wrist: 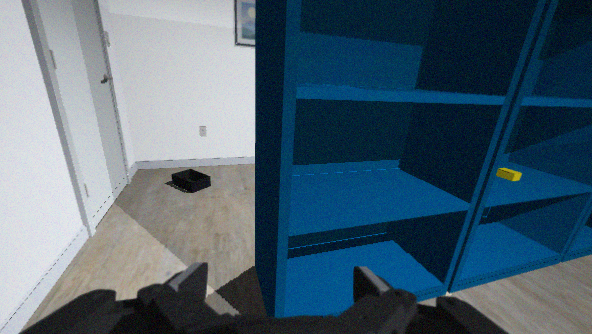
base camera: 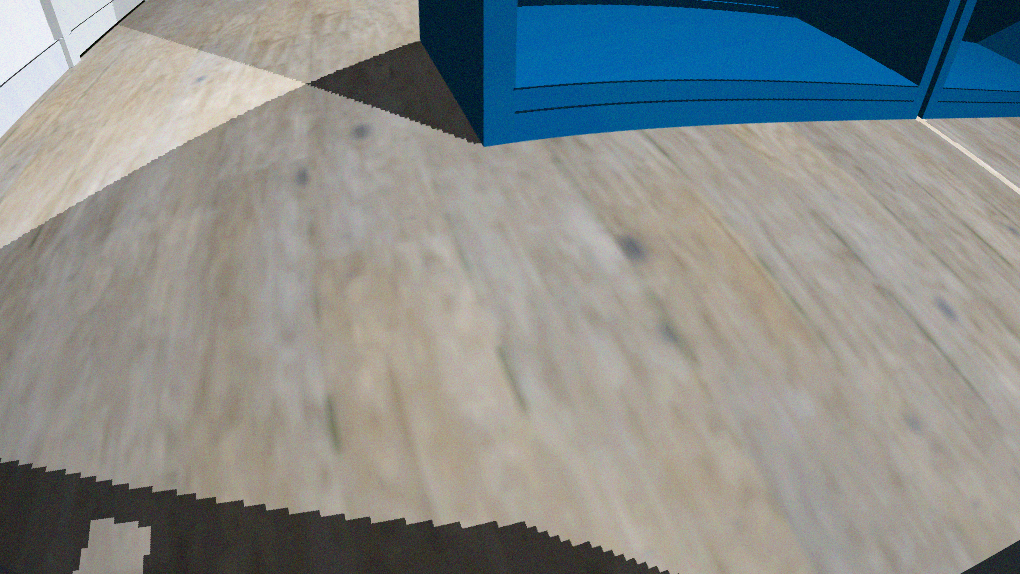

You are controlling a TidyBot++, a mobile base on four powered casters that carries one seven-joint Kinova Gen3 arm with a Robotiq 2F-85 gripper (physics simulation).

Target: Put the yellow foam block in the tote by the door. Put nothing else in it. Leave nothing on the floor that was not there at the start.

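Frame: origin at the arm's base, x ahead, y left, z up, level; millimetres.
Seen in the pictures: gripper, fingertip midpoint: (wrist: 281,281).
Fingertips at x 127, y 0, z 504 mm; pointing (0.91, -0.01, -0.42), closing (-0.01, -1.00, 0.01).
A point is followed by its place in that frame.
A yellow foam block (wrist: 509,174) @[x 1297, y -1270, z 168 mm] lies on a middle shelf board in the right-hand bay of the blue shelf unit, at the right of the wrist view. A black tote (wrist: 191,181) @[x 2287, y 905, z -399 mm] stands on the floor by the door (wrist: 90,90) @[x 1810, y 1328, z 452 mm], left of the shelf unit in the wrist view; its inside is too dark to make out. My gripper (wrist: 281,281) @[x 127, y 0, z 504 mm] is open, with its two fingertips wide apart at the bottom of the wrist view. It is far from both the block and the tote. The block and the tote do not show in the base camera view.
The blue shelf unit (base camera: 499,78) @[x 729, y -4, z -306 mm] (wrist: 290,150) @[x 732, y -14, z 411 mm] stands ahead and to the right, its near left corner reaching the floor. A white wall runs along the left. A framed picture (wrist: 246,22) @[x 2859, y 446, z 1103 mm] hangs on the far wall. Dark shadows cross the wooden floor (base camera: 427,285) @[x 485, y 58, z -397 mm] (wrist: 150,250) @[x 1260, y 772, z -397 mm].
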